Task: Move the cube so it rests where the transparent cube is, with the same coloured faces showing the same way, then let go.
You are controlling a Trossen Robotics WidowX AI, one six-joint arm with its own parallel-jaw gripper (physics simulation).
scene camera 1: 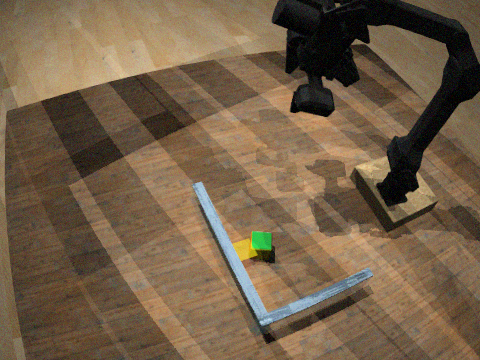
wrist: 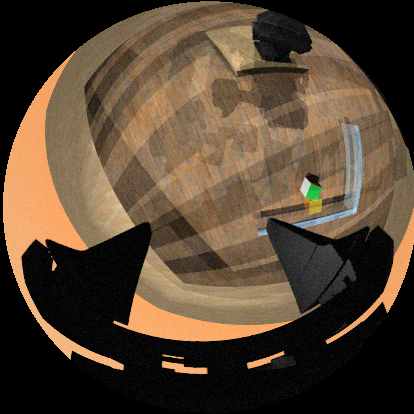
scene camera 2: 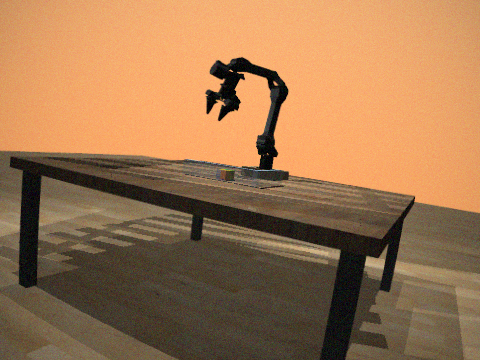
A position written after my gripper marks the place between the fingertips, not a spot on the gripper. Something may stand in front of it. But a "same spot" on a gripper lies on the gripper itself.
my gripper: scene camera 1; wrist; scene camera 2 212, 117
same spot on my gripper: (scene camera 1: 292, 63) = (wrist: 134, 257)
